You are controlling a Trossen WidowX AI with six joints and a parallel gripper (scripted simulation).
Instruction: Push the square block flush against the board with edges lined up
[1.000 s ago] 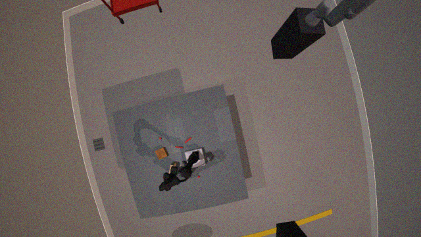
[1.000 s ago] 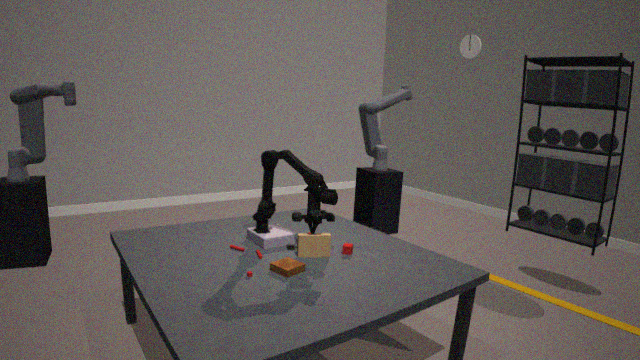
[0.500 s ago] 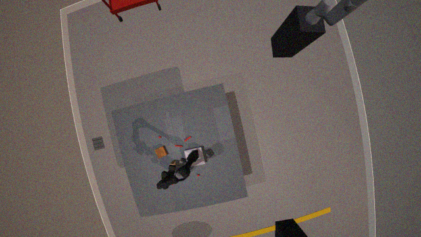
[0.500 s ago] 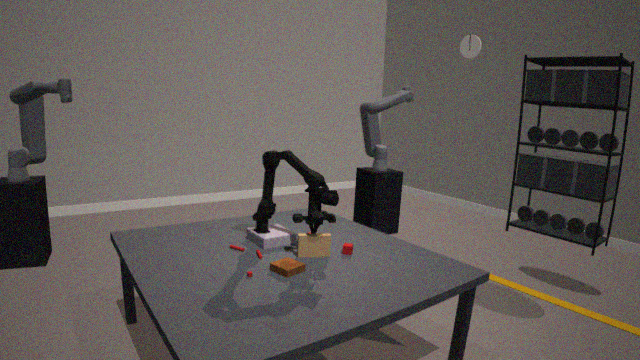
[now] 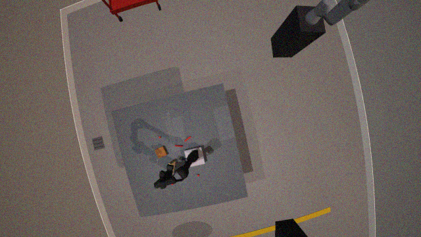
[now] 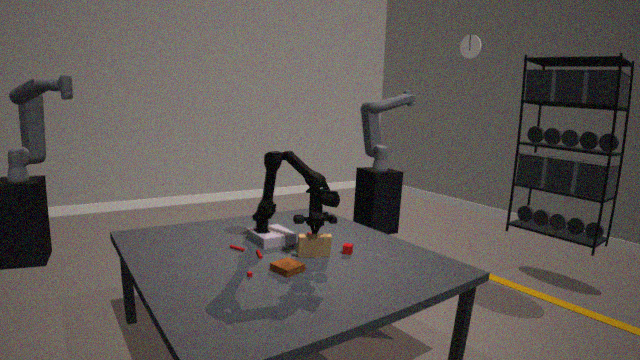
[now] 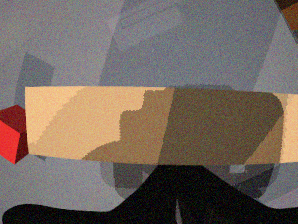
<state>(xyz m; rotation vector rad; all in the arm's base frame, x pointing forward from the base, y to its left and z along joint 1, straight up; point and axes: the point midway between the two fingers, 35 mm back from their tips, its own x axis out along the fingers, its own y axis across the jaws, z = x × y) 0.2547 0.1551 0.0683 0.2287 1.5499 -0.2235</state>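
Right now the tan board is 2 cm ahead of my gripper tip, 1 cm to the right of it and 3 cm below it. The rest, counted from my gripper tip: square block 12 cm ahead, 18 cm to the right, 7 cm below.
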